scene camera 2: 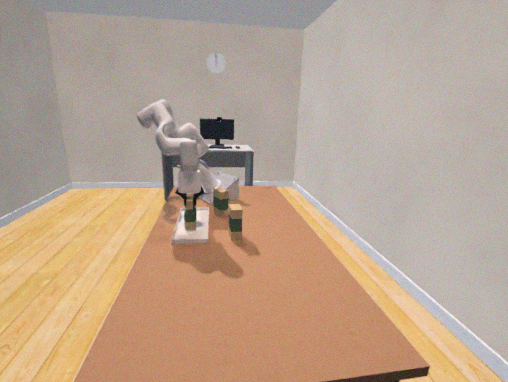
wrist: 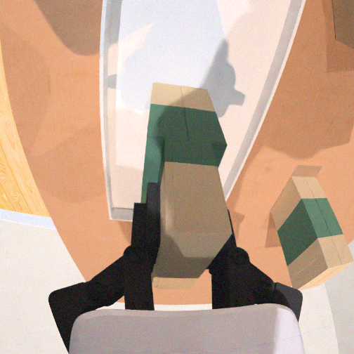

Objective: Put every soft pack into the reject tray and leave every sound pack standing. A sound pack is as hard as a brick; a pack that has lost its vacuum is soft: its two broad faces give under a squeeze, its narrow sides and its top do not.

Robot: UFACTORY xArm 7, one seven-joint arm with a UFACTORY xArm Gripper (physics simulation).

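Where they show: gripper, fingertip midpoint: [scene camera 2: 190, 206]; arm's base, origin of the base link: [scene camera 2: 212, 186].
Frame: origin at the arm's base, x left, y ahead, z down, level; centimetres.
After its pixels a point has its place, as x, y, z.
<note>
My gripper [scene camera 2: 190, 196] [wrist: 179, 199] is shut on a tan pack with a green band [scene camera 2: 190, 216] {-5.5, 55.0, -1.1} [wrist: 192, 135]. The held pack is upright over the white reject tray [scene camera 2: 190, 241] {-3.9, 66.5, 5.6} [wrist: 122, 172]; its underside is hidden in the wrist view, and the gap to the tray floor is hard to judge. A second pack [scene camera 2: 235, 223] {14.8, 63.4, -1.3} [wrist: 346, 20] stands right of the tray, at the wrist view's top right corner, partly cut off. A third pack [scene camera 2: 220, 202] {7.1, 37.0, -1.8} [wrist: 311, 225] stands farther back, right of the tray's far end. Neither touches the gripper.
The brown table [scene camera 2: 240, 310] {16.2, 106.8, 6.7} [wrist: 60, 165] carries the tray and packs. Its left edge runs close to the tray. A pale box-like block [scene camera 2: 231, 188] {12.4, 7.9, -1.3} is behind the third pack, near the arm's base. A desk [scene camera 2: 227, 159] with a monitor [scene camera 2: 217, 129] stands beyond the table.
</note>
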